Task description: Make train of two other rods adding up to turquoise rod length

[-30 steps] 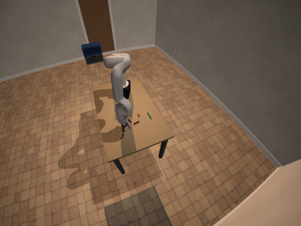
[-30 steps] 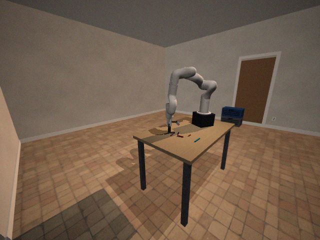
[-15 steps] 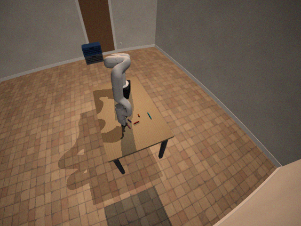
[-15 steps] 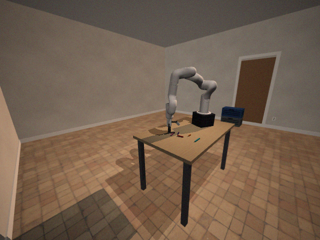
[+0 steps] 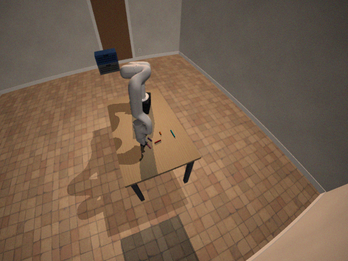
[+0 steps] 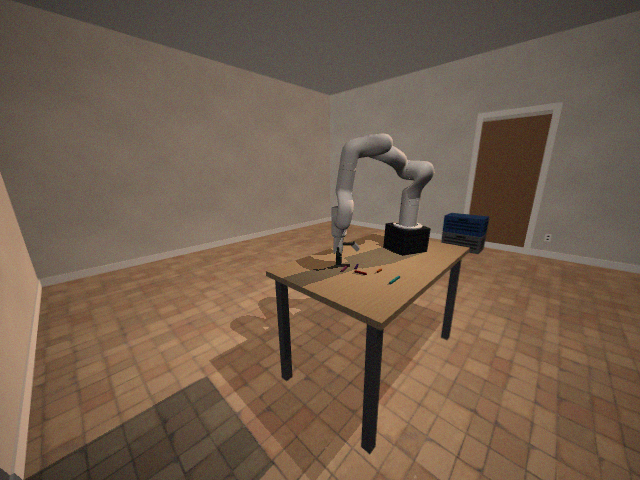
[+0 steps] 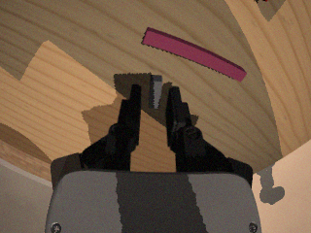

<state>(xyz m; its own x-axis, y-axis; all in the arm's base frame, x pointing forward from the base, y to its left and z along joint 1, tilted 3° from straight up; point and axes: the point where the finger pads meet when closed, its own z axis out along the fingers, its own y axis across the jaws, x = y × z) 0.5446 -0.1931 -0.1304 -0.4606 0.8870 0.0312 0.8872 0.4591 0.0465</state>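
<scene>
My gripper is now 30 mm above the grey rod. Round my hand: purple rod: 50 mm behind, 90 mm to the left, 30 mm below; pink rod: 10 mm ahead, 50 mm to the left, 30 mm below; red rod: 10 mm ahead, 150 mm to the left, 30 mm below.
</scene>
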